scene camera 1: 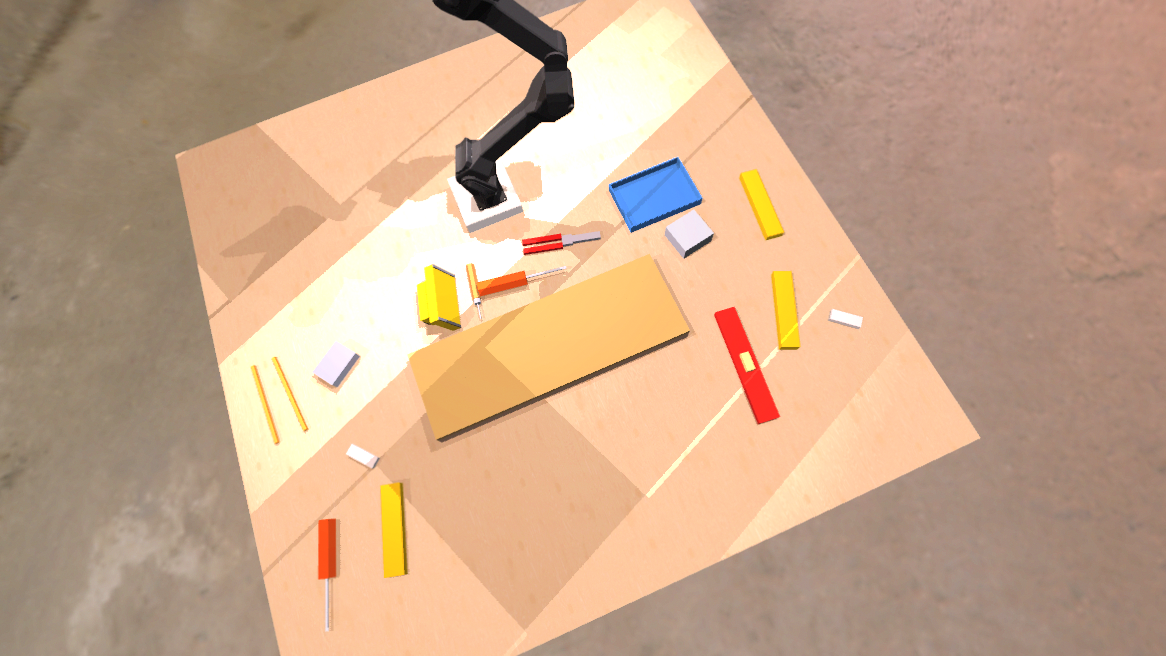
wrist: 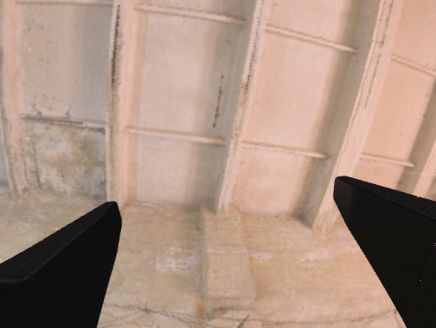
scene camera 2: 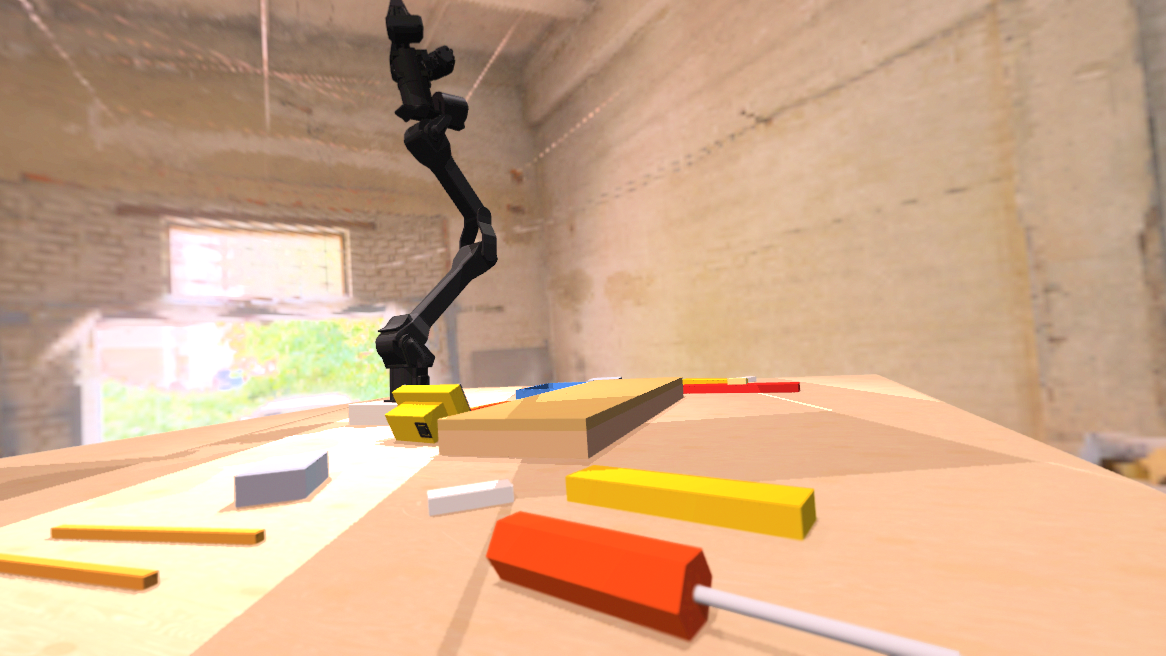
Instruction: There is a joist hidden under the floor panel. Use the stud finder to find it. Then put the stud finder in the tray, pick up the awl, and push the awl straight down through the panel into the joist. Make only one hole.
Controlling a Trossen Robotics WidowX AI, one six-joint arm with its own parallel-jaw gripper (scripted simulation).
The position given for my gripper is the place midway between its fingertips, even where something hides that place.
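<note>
My gripper [wrist: 228, 200]: open, holding nothing. Yellow stud finder: out of frame in the wrist view. Red level: out of frame in the wrist view. Grey block [scene camera 1: 689, 233], blue tray [scene camera 1: 664, 190], red level [scene camera 1: 756, 389]. Yellow bar [scene camera 1: 758, 197]. Another yellow bar [scene camera 1: 782, 281]. Yellow stud finder, in scene camera 1 [scene camera 1: 437, 298] too. Yellow stud finder [scene camera 2: 415, 418], grey block [scene camera 2: 292, 477], yellow bar [scene camera 2: 785, 511], white block [scene camera 2: 459, 498]. Red level, in scene camera 2 [scene camera 2: 734, 385] too.
</note>
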